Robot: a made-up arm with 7 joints.
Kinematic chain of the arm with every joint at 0, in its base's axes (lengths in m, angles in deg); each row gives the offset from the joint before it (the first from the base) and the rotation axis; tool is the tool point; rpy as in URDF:
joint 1: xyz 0 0 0.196 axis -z
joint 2: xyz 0 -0.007 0.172 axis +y
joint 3: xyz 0 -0.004 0.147 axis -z
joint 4: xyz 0 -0.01 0.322 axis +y
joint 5: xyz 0 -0.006 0.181 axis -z
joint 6: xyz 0 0 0.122 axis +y
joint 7: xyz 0 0 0.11 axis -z
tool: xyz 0 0 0 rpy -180 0 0
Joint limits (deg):
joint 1: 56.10..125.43
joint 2: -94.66..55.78
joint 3: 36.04..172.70
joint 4: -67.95..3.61
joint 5: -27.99..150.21
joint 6: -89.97..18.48
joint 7: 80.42..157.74
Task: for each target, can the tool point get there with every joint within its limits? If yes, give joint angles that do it. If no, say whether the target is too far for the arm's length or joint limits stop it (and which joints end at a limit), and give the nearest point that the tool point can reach.
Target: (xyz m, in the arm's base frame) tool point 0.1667 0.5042 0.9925
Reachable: yes | joints 80.73 -44.86 115.95 -42.76 5.27 1.96 97.08
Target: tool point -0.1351 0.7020 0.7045
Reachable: yes | joints 68.56 -55.65 54.00 -14.30 1.79 -71.81 131.82
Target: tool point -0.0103 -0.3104 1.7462
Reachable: no: too far | nearest point -0.0064 -0.1939 1.2289 | short by 0.530 m
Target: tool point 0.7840 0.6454 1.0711
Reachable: no: too far | nearest point 0.5124 0.4894 0.8670 | short by 0.374 m
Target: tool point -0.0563 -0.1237 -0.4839
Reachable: no: joint limits stop it (at a limit: joint 1, joint 2, joint 3, joint 4, joint 5) | nearest point -0.1566 0.4632 0.0227 | short by 0.782 m
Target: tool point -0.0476 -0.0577 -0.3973
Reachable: no: joint limits stop it (at a limit: joint 1, joint 2, joint 3, joint 4, joint 5) | nearest point -0.1572 0.4617 0.0244 | short by 0.678 m
